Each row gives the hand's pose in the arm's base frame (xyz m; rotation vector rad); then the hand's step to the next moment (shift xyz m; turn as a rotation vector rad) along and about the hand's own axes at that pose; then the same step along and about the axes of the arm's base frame.
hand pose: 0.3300 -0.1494 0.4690 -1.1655 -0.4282 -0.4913
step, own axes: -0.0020 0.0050 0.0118 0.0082 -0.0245 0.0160
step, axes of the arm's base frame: 0.0005 0.0129 -0.0009 -0.0084 0.0062 0.0285
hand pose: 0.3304 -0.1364 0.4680 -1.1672 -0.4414 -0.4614
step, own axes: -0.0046 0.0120 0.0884 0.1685 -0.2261 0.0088
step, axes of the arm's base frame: -0.0051 0.0875 0.0174 0.0118 -0.0839 0.2691
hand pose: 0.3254 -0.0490 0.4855 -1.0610 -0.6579 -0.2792
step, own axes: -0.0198 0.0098 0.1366 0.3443 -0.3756 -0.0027
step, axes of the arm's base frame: -0.0600 0.1222 0.0246 0.0760 -0.1484 0.4815
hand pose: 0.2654 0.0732 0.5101 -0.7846 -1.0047 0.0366
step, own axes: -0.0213 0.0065 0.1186 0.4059 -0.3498 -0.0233
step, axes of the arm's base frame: -0.1007 0.0648 0.0149 0.1344 -0.1185 0.5055
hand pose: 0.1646 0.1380 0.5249 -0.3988 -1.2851 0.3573
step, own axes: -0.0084 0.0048 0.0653 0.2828 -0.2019 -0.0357
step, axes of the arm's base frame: -0.0655 0.0060 0.0057 0.1110 -0.0475 0.3278
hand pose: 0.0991 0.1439 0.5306 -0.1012 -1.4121 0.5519
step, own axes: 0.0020 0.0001 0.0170 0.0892 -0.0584 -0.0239
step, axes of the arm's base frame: -0.0161 -0.0034 0.0048 0.0454 -0.0072 0.0991
